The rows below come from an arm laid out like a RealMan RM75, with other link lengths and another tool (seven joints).
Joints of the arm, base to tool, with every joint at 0 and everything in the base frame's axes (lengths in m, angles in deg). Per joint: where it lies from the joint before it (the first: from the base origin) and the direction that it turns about. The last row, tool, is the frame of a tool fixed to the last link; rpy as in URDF.
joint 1: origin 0 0 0.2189 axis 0 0 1
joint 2: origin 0 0 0 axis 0 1 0
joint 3: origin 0 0 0.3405 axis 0 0 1
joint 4: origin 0 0 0 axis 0 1 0
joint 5: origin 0 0 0.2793 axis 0 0 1
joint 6: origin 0 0 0 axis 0 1 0
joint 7: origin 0 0 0.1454 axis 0 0 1
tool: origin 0.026 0.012 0.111 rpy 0 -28.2 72.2
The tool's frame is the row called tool.
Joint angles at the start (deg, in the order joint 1, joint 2, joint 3, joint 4, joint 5, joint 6, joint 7): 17.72 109.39 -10.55 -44.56 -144.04 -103.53 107.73
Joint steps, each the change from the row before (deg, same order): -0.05 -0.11 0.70 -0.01 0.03 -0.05 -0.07; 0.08 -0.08 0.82 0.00 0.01 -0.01 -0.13; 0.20 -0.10 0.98 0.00 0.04 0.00 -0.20; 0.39 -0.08 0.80 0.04 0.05 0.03 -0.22; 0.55 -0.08 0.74 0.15 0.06 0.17 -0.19
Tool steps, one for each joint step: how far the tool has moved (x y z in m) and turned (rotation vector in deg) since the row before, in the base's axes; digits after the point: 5 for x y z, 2 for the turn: 0.00085 0.00019 0.00259 0.67 0.10 -0.19; 0.00033 0.00141 0.00249 0.77 0.11 -0.07; -0.00013 0.00273 0.00307 0.95 0.11 0.07; -0.00127 0.00434 0.00236 0.80 0.09 0.32; -0.00188 0.00596 0.00185 0.79 0.09 0.41
